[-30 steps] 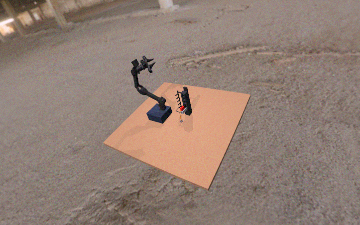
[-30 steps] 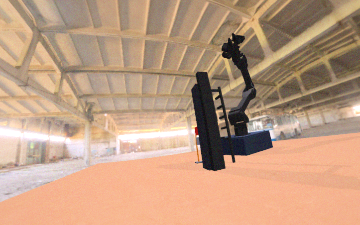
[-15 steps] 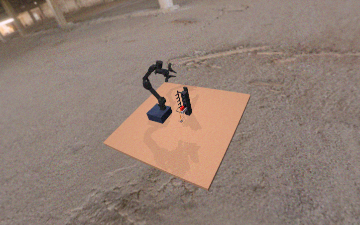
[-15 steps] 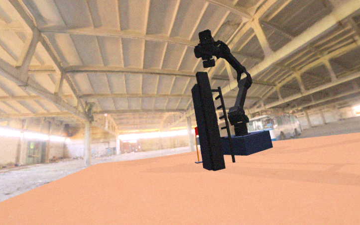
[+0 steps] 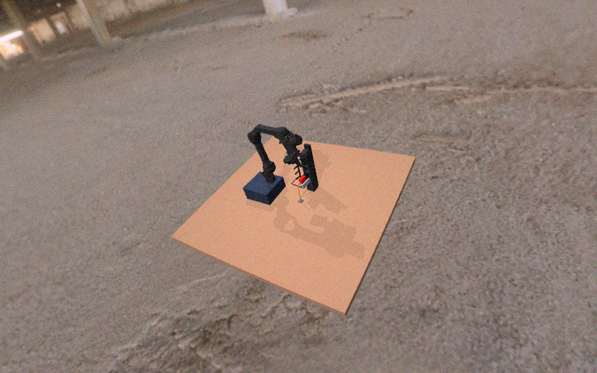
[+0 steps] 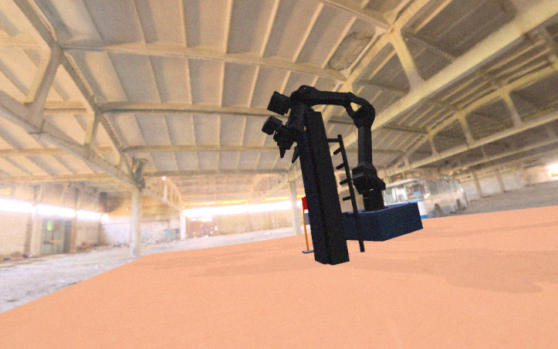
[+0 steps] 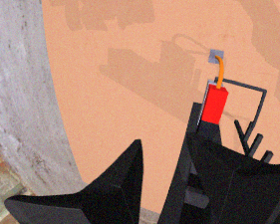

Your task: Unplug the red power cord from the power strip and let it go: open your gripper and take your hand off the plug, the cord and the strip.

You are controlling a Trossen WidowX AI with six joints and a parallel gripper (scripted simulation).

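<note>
The red plug lies 40 mm behind my gripper tip, 30 mm to the left of it and 120 mm below it.
</note>
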